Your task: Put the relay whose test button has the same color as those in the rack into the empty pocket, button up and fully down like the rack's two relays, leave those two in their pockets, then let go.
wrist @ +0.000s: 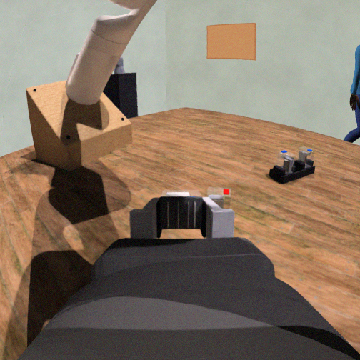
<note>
In view: my gripper [180,211] and a relay [179,208].
</note>
